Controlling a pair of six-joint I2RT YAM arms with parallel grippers.
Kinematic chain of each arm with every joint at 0, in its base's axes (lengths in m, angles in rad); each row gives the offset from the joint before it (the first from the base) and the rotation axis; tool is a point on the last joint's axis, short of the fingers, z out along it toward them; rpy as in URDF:
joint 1: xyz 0 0 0.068 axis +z
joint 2: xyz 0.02 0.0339 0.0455 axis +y
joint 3: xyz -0.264 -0.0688 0 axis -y
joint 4: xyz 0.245 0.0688 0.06 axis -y
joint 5: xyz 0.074 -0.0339 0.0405 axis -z
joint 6: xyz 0.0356 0 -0.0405 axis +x
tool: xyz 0 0 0 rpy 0 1.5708 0
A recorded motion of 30 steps. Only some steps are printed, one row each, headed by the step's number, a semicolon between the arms.
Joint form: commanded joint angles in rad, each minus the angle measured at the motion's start. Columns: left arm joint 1, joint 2, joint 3, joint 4, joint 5, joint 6; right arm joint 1, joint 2, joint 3, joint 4, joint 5, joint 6.
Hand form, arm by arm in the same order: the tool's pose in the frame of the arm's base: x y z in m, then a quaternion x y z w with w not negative. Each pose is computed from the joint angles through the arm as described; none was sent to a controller.
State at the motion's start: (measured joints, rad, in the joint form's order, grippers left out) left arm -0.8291 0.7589 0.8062 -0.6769 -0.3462 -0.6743; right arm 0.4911 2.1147 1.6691 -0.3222 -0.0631 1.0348
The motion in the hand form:
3: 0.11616 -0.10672 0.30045 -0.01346 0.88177 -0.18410 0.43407; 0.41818 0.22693 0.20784 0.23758 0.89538 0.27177 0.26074
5: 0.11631 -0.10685 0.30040 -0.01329 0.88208 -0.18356 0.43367; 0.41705 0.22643 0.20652 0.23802 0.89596 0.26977 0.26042
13: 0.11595 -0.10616 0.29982 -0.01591 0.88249 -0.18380 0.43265; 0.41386 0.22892 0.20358 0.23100 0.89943 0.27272 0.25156
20: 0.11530 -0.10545 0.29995 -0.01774 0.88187 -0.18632 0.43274; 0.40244 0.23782 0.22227 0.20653 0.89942 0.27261 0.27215
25: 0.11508 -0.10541 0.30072 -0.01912 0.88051 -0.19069 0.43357; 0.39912 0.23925 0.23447 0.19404 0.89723 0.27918 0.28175
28: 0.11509 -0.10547 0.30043 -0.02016 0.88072 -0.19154 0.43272; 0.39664 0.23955 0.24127 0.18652 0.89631 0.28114 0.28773
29: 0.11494 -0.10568 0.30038 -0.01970 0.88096 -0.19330 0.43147; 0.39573 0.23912 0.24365 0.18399 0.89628 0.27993 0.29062
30: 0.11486 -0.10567 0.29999 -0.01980 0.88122 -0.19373 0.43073; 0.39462 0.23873 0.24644 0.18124 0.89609 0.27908 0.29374
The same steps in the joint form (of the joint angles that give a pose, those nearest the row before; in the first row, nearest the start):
3: 0.0066 -0.0010 -0.0108 0.0043 -0.0132 0.0043; 0.0034 -0.0150 -0.0295 -0.0168 0.0266 -0.0068
5: 0.0067 0.0004 -0.0102 0.0036 -0.0132 0.0045; 0.0038 -0.0178 -0.0381 -0.0145 0.0294 -0.0070
13: 0.0081 -0.0027 -0.0125 0.0008 -0.0129 -0.0007; 0.0104 -0.0190 -0.0492 -0.0139 0.0129 -0.0105
20: 0.0086 -0.0079 -0.0141 0.0005 -0.0109 -0.0047; 0.0411 -0.0636 -0.0508 -0.0252 0.0430 -0.0428
25: 0.0085 -0.0105 -0.0139 0.0048 -0.0074 -0.0082; 0.0473 -0.0864 -0.0432 -0.0307 0.0417 -0.0612
28: 0.0085 -0.0104 -0.0148 0.0051 -0.0062 -0.0113; 0.0507 -0.1012 -0.0416 -0.0348 0.0433 -0.0740
29: 0.0077 -0.0104 -0.0148 0.0050 -0.0026 -0.0130; 0.0512 -0.1072 -0.0416 -0.0380 0.0469 -0.0804
30: 0.0076 -0.0108 -0.0162 0.0050 -0.0012 -0.0141; 0.0520 -0.1141 -0.0416 -0.0412 0.0504 -0.0870

